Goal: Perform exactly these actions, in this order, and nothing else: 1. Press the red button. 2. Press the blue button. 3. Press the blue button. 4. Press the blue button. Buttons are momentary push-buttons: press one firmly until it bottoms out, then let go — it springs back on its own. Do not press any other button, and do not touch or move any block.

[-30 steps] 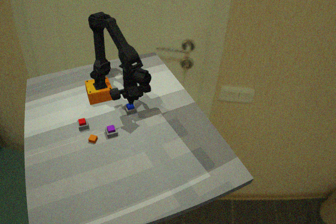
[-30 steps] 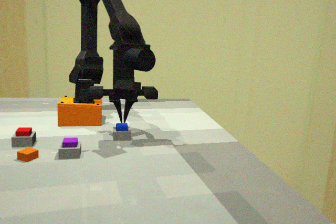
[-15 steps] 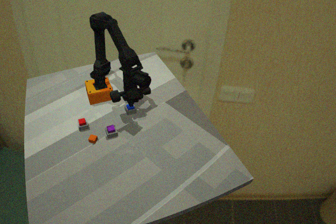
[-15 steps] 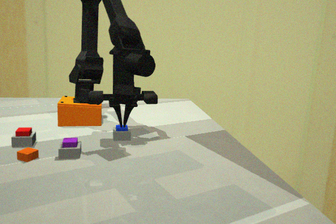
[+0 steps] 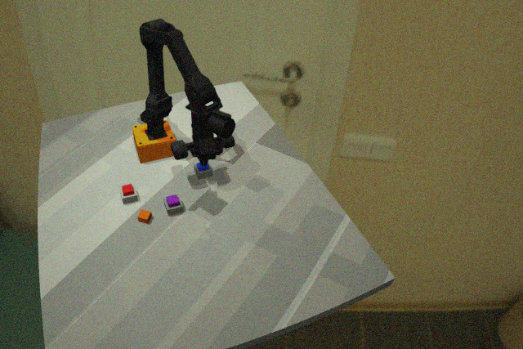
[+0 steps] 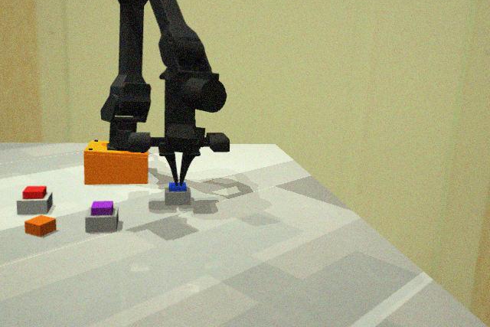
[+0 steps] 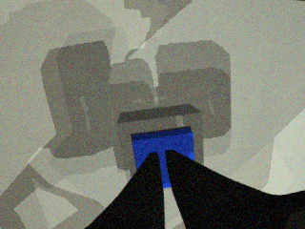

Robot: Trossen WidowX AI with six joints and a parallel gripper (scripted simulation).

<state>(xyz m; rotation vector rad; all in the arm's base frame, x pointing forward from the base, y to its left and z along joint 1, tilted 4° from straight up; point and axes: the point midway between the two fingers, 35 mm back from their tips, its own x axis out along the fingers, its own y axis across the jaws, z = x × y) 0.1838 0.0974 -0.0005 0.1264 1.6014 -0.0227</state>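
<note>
Now: gripper tip 10 mm above the blue button. Also, from my gripper tip: purple button (100 mm ahead, 140 mm to the right); then orange block (100 mm ahead, 230 mm to the right, 20 mm below); then red button (250 mm to the right).
</note>
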